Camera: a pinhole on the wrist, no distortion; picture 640 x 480 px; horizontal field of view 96.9 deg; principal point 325.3 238.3 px. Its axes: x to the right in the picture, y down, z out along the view. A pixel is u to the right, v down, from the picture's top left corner.
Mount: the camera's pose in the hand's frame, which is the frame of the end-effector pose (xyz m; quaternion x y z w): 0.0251 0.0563 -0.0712 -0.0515 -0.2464 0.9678 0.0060
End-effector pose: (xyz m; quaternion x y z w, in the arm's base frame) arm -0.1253 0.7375 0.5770 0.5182 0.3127 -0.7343 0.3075
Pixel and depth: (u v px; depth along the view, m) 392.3 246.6 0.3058
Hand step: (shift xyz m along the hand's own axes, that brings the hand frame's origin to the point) -0.0780 -0.0945 0.1846
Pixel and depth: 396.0 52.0 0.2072
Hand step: -0.0494 0.0791 0.1697
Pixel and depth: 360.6 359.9 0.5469
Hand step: -0.0955 -0.4077 0.2878
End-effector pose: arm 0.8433 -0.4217 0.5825 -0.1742 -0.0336 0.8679 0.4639
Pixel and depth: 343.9 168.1 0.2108
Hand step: -0.0110 0.0022 0.1365
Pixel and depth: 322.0 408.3 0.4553
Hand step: -0.0126 -0.4005 0.1966
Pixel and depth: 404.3 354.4 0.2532
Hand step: -0.0696 -0.1527 0.0936
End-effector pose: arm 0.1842 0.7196 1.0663 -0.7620 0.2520 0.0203 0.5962
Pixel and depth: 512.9 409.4 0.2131
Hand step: -0.1352 -0.1529 0.0399
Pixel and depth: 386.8 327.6 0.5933
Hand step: -0.1612 -0.3856 0.3453
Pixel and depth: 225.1 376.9 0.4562
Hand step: 0.1417 -0.3628 0.2363
